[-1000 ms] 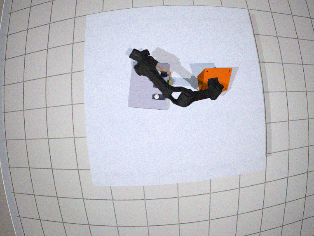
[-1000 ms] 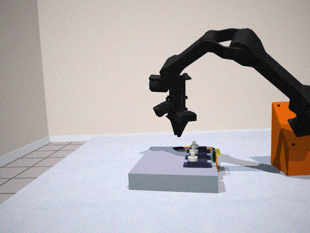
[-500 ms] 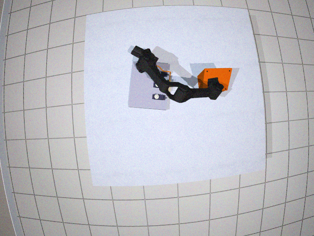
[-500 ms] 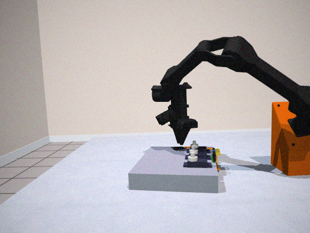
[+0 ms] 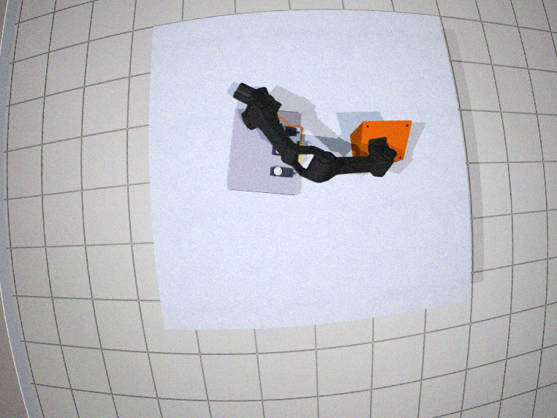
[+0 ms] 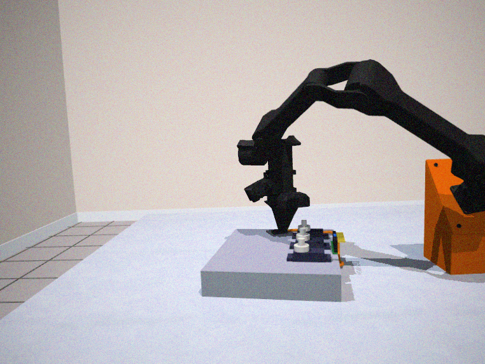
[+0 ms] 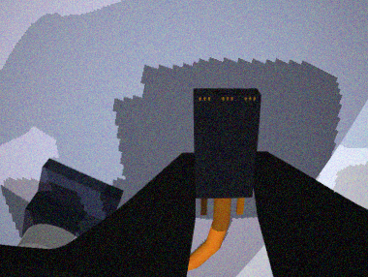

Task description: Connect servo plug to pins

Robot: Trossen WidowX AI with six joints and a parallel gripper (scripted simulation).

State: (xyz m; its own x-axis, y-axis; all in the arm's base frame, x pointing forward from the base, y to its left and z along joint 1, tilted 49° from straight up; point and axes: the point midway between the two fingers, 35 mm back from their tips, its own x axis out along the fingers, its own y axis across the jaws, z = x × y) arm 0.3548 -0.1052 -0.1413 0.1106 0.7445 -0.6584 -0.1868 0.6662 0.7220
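The blue band is 14 cm to the left of my gripper tip, 8 cm behind it and 2 cm above it. Also, from my gripper tip: servo: 13 cm to the left, 3 cm behind; then grey printed holder: 10 cm to the left, 7 cm ahead, 3 cm below; then pale dot: 13 cm to the left, 8 cm behind, 2 cm above.
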